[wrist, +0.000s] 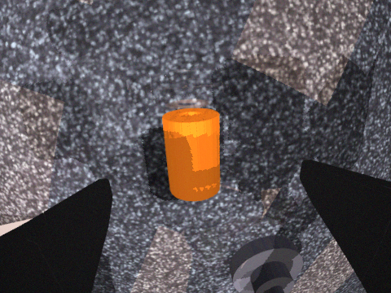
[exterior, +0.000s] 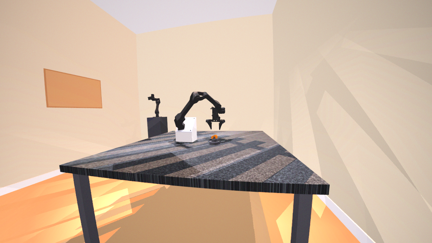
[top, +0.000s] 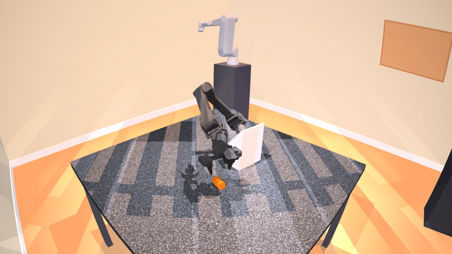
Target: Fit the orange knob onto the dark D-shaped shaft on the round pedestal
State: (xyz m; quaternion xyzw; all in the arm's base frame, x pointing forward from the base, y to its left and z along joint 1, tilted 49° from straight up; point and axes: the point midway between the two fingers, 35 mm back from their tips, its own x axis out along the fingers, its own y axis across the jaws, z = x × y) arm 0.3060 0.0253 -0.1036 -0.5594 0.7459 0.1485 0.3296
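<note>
The orange knob lies 1 cm behind my gripper tip, 2 cm to the right of it and 7 cm below it. Round my gripper tip: round pedestal 1 cm ahead, 19 cm to the right, 6 cm below.
</note>
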